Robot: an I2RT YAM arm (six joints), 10 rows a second.
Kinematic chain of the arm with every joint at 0, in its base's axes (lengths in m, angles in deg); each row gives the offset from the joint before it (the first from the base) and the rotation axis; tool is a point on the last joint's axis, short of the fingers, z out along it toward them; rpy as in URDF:
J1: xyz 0 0 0.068 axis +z
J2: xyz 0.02 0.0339 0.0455 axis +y
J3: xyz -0.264 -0.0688 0 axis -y
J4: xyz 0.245 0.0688 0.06 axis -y
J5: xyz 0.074 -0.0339 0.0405 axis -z
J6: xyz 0.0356 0 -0.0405 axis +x
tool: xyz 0 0 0 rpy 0 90 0
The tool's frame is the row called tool.
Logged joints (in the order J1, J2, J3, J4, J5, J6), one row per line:
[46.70 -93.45 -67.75 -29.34 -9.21 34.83]
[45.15 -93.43 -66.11 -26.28 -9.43 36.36]
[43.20 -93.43 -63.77 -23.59 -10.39 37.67]
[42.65 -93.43 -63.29 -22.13 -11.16 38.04]
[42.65 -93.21 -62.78 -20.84 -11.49 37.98]
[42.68 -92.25 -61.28 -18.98 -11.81 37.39]
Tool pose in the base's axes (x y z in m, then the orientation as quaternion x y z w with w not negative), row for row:
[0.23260 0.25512 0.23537 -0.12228 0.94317 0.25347 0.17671]
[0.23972 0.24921 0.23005 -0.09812 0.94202 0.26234 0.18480]
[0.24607 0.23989 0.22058 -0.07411 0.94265 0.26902 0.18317]
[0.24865 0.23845 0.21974 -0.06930 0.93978 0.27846 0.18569]
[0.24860 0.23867 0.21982 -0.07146 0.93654 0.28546 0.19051]
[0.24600 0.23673 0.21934 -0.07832 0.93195 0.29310 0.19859]
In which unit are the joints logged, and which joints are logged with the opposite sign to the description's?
The joints are logged in degrees. Opposite sign: J2, J3.
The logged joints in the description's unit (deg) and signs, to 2 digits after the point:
[46.70 93.45 67.75 -29.34 -9.21 34.83]
[45.15 93.43 66.11 -26.28 -9.43 36.36]
[43.20 93.43 63.77 -23.59 -10.39 37.67]
[42.65 93.43 63.29 -22.13 -11.16 38.04]
[42.65 93.21 62.78 -20.84 -11.49 37.98]
[42.68 92.25 61.28 -18.98 -11.81 37.39]

